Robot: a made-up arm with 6 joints. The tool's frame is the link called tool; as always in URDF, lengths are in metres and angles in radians. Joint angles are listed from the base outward.
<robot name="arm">
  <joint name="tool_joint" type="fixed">
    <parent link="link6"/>
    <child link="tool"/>
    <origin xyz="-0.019 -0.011 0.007" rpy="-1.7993 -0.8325 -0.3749"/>
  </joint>
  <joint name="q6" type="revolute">
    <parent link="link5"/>
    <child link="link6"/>
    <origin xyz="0.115 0.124 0.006" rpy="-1.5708 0 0"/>
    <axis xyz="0 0 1"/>
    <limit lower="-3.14" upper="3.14"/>
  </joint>
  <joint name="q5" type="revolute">
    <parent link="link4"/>
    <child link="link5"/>
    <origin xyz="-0.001 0.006 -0.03" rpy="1.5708 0 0"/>
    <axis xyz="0 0 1"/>
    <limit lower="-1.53" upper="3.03"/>
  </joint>
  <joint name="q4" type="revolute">
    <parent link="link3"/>
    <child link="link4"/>
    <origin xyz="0.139 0.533 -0.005" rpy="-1.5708 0 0"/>
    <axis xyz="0 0 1"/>
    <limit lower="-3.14" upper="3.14"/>
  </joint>
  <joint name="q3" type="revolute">
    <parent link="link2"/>
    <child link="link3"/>
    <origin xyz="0.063 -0.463 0.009" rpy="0 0 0"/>
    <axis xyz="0 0 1"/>
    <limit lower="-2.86" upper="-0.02"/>
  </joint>
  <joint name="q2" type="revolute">
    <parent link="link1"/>
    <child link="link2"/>
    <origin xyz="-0.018 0.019 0.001" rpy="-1.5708 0 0"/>
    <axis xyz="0 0 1"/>
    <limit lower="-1.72" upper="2"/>
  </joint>
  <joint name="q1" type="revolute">
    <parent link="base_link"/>
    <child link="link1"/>
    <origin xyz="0.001 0.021 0.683" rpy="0 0 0"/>
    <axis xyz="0 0 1"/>
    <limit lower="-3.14" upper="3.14"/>
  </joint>
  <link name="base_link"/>
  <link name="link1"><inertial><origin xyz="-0.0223 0.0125 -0.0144"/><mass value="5.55"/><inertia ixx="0.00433" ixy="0" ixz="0" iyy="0.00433" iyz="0" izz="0.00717"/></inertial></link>
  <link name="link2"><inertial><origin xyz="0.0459 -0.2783 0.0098"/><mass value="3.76"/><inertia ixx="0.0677" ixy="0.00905" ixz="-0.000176" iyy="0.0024" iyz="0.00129" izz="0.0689"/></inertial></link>
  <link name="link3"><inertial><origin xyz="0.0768 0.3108 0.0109"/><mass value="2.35"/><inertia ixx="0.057" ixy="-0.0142" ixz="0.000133" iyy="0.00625" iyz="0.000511" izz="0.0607"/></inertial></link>
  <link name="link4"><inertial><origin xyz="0.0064 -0.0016 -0.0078"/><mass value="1.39"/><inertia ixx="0.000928" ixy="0" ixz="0" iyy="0.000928" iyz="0" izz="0.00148"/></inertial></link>
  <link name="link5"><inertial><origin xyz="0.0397 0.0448 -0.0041"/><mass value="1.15"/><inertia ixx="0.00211" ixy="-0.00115" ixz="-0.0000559" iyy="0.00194" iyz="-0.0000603" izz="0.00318"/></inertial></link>
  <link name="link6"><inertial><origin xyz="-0.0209 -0.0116 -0.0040"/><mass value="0.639"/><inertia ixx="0.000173" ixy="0" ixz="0" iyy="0.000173" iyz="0" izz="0.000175"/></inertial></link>
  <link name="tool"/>
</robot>
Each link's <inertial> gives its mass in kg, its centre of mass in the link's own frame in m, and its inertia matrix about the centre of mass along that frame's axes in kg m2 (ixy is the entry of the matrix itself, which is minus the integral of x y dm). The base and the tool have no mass. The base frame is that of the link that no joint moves.
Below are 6 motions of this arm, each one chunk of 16 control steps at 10 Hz.
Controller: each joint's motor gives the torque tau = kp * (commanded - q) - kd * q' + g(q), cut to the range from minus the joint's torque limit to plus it. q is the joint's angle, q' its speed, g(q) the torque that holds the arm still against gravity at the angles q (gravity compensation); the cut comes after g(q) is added. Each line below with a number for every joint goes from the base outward.
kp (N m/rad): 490 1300 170 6.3 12 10
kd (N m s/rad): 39 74 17 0.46 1.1 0.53
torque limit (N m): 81 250 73 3.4 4.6 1.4
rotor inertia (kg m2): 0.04 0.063 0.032 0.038 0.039 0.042
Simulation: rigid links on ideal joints. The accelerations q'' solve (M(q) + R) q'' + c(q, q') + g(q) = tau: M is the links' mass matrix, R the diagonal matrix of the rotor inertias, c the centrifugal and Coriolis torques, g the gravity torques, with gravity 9.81 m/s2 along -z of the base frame. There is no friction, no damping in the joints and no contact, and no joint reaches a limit. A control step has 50 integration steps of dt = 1/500 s. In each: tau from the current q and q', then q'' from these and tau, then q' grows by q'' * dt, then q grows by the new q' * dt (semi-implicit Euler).
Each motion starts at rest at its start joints. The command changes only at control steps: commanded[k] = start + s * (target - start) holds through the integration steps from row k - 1 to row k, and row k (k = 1, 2, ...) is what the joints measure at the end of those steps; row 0 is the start. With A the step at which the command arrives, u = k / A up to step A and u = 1 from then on. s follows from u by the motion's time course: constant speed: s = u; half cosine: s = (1 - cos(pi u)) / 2; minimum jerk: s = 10 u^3 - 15 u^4 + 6 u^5; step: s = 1 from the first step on.
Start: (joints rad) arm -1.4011 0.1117 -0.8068 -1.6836 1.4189 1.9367
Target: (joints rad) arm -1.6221 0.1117 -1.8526 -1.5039 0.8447 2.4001
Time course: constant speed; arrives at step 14
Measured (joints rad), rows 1 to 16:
1: -1.4120 0.1140 -0.8372 -1.6567 1.3875 1.9575
2: -1.4275 0.1139 -0.9024 -1.6267 1.3451 1.9976
3: -1.4433 0.1127 -0.9837 -1.6233 1.3054 2.0368
4: -1.4592 0.1117 -1.0665 -1.6334 1.2672 2.0703
5: -1.4751 0.1113 -1.1451 -1.6338 1.2283 2.1023
6: -1.4909 0.1114 -1.2199 -1.6194 1.1882 2.1350
7: -1.5068 0.1116 -1.2931 -1.5993 1.1471 2.1680
8: -1.5226 0.1118 -1.3664 -1.5819 1.1059 2.2009
9: -1.5385 0.1118 -1.4406 -1.5689 1.0650 2.2340
10: -1.5543 0.1117 -1.5154 -1.5577 1.0244 2.2672
11: -1.5702 0.1115 -1.5903 -1.5459 0.9839 2.3004
12: -1.5860 0.1114 -1.6651 -1.5330 0.9434 2.3335
13: -1.6019 0.1114 -1.7397 -1.5198 0.9028 2.3665
14: -1.6177 0.1113 -1.8143 -1.5066 0.8622 2.3996
15: -1.6228 0.1063 -1.8584 -1.5004 0.8494 2.4128
16: -1.6223 0.1060 -1.8722 -1.5016 0.8454 2.4064

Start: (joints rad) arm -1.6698 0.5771 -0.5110 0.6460 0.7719 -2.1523
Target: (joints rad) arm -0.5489 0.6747 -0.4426 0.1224 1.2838 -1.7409
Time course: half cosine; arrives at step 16
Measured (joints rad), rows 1 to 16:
1: -1.6622 0.5779 -0.5111 0.6432 0.7725 -2.1498
2: -1.6367 0.5803 -0.5109 0.6321 0.7789 -2.1399
3: -1.5913 0.5846 -0.5097 0.6102 0.7964 -2.1211
4: -1.5273 0.5904 -0.5071 0.5787 0.8250 -2.0951
5: -1.4472 0.5976 -0.5033 0.5400 0.8620 -2.0636
6: -1.3541 0.6059 -0.4986 0.4960 0.9052 -2.0278
7: -1.2517 0.6149 -0.4931 0.4483 0.9526 -1.9888
8: -1.1438 0.6244 -0.4869 0.3984 1.0028 -1.9482
9: -1.0347 0.6340 -0.4799 0.3482 1.0538 -1.9075
10: -0.9285 0.6432 -0.4726 0.2994 1.1039 -1.8683
11: -0.8292 0.6518 -0.4652 0.2536 1.1511 -1.8321
12: -0.7408 0.6593 -0.4581 0.2126 1.1935 -1.8004
13: -0.6665 0.6656 -0.4518 0.1779 1.2294 -1.7743
14: -0.6092 0.6704 -0.4467 0.1509 1.2574 -1.7549
15: -0.5710 0.6734 -0.4430 0.1329 1.2764 -1.7428
16: -0.5535 0.6746 -0.4409 0.1248 1.2858 -1.7386

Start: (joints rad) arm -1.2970 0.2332 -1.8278 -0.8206 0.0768 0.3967
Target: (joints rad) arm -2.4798 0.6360 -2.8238 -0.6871 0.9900 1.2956
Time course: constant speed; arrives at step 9
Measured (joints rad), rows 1 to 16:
1: -1.3709 0.2720 -1.8971 -0.8708 0.0873 0.4756
2: -1.5041 0.3193 -1.9880 -0.8719 0.1929 0.5995
3: -1.6475 0.3662 -2.0870 -0.8145 0.3392 0.7033
4: -1.7851 0.4109 -2.1929 -0.7606 0.4648 0.7943
5: -1.9172 0.4544 -2.3043 -0.7376 0.5646 0.8916
6: -2.0476 0.4979 -2.4175 -0.7307 0.6557 0.9944
7: -2.1786 0.5420 -2.5297 -0.7220 0.7501 1.0959
8: -2.3102 0.5867 -2.6398 -0.7078 0.8497 1.1954
9: -2.4421 0.6318 -2.7486 -0.6914 0.9524 1.2946
10: -2.5033 0.6383 -2.7884 -0.7060 1.0460 1.3233
11: -2.4978 0.6360 -2.8116 -0.7212 1.0503 1.2983
12: -2.4819 0.6339 -2.8254 -0.7046 1.0024 1.2879
13: -2.4765 0.6336 -2.8308 -0.6824 0.9728 1.2948
14: -2.4777 0.6345 -2.8300 -0.6773 0.9734 1.2988
15: -2.4796 0.6357 -2.8263 -0.6835 0.9846 1.2967
16: -2.4802 0.6365 -2.8230 -0.6888 0.9923 1.2947

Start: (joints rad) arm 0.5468 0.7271 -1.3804 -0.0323 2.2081 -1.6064
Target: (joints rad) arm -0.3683 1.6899 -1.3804 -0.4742 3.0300 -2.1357
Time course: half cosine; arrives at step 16
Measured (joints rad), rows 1 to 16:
1: 0.5422 0.7344 -1.3836 -0.0294 2.2148 -1.6092
2: 0.5242 0.7584 -1.3893 -0.0250 2.2342 -1.6210
3: 0.4882 0.8006 -1.3922 -0.0310 2.2649 -1.6448
4: 0.4350 0.8593 -1.3919 -0.0570 2.3068 -1.6789
5: 0.3678 0.9313 -1.3906 -0.1013 2.3602 -1.7202
6: 0.2896 1.0137 -1.3895 -0.1554 2.4245 -1.7667
7: 0.2037 1.1034 -1.3889 -0.2115 2.4976 -1.8169
8: 0.1136 1.1971 -1.3881 -0.2652 2.5760 -1.8691
9: 0.0227 1.2912 -1.3864 -0.3147 2.6560 -1.9215
10: -0.0651 1.3823 -1.3839 -0.3589 2.7338 -1.9720
11: -0.1462 1.4668 -1.3807 -0.3965 2.8062 -2.0187
12: -0.2177 1.5414 -1.3772 -0.4265 2.8705 -2.0596
13: -0.2772 1.6032 -1.3739 -0.4490 2.9246 -2.0934
14: -0.3226 1.6499 -1.3712 -0.4645 2.9668 -2.1185
15: -0.3526 1.6795 -1.3694 -0.4736 2.9957 -2.1342
16: -0.3660 1.6909 -1.3687 -0.4766 3.0102 -2.1397

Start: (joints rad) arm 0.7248 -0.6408 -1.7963 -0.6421 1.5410 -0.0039
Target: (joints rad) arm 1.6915 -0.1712 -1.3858 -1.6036 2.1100 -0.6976
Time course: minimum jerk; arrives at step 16
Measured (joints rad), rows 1 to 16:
1: 0.7264 -0.6401 -1.7964 -0.6436 1.5416 -0.0050
2: 0.7365 -0.6352 -1.7959 -0.6543 1.5455 -0.0128
3: 0.7622 -0.6222 -1.7910 -0.6840 1.5571 -0.0340
4: 0.8077 -0.5986 -1.7768 -0.7377 1.5808 -0.0717
5: 0.8736 -0.5637 -1.7507 -0.8140 1.6188 -0.1252
6: 0.9582 -0.5191 -1.7132 -0.9071 1.6697 -0.1917
7: 1.0576 -0.4673 -1.6668 -1.0097 1.7294 -0.2676
8: 1.1664 -0.4116 -1.6153 -1.1147 1.7930 -0.3485
9: 1.2783 -0.3558 -1.5625 -1.2169 1.8561 -0.4295
10: 1.3863 -0.3034 -1.5123 -1.3127 1.9157 -0.5058
11: 1.4836 -0.2575 -1.4676 -1.3990 1.9693 -0.5729
12: 1.5646 -0.2205 -1.4309 -1.4728 2.0150 -0.6269
13: 1.6256 -0.1939 -1.4038 -1.5309 2.0510 -0.6658
14: 1.6650 -0.1779 -1.3869 -1.5707 2.0767 -0.6889
15: 1.6848 -0.1710 -1.3794 -1.5920 2.0924 -0.6984
16: 1.6907 -0.1701 -1.3793 -1.5994 2.1012 -0.6989

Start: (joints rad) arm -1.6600 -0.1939 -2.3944 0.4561 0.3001 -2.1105
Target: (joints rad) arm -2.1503 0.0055 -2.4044 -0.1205 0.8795 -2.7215
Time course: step
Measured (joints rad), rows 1 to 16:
1: -2.0037 -0.0571 -2.5081 0.0923 0.5131 -2.2768
2: -2.1096 0.0104 -2.4088 -0.2479 0.7829 -2.6974
3: -2.1428 0.0316 -2.3295 -0.2384 0.9709 -2.8728
4: -2.1505 0.0258 -2.3237 -0.1153 1.0108 -2.7663
5: -2.1505 0.0120 -2.3627 -0.0669 0.9523 -2.6839
6: -2.1501 0.0016 -2.4039 -0.0958 0.8799 -2.7029
7: -2.1499 -0.0017 -2.4249 -0.1327 0.8419 -2.7308
8: -2.1499 0.0004 -2.4248 -0.1411 0.8425 -2.7300
9: -2.1502 0.0042 -2.4140 -0.1297 0.8625 -2.7211
10: -2.1504 0.0068 -2.4033 -0.1179 0.8819 -2.7189
11: -2.1504 0.0075 -2.3984 -0.1141 0.8905 -2.7207
12: -2.1504 0.0068 -2.3990 -0.1164 0.8890 -2.7217
13: -2.1503 0.0057 -2.4023 -0.1199 0.8832 -2.7216
14: -2.1503 0.0051 -2.4051 -0.1218 0.8782 -2.7215
15: -2.1503 0.0050 -2.4061 -0.1220 0.8763 -2.7216
16: -2.1503 0.0052 -2.4058 -0.1213 0.8771 -2.7216

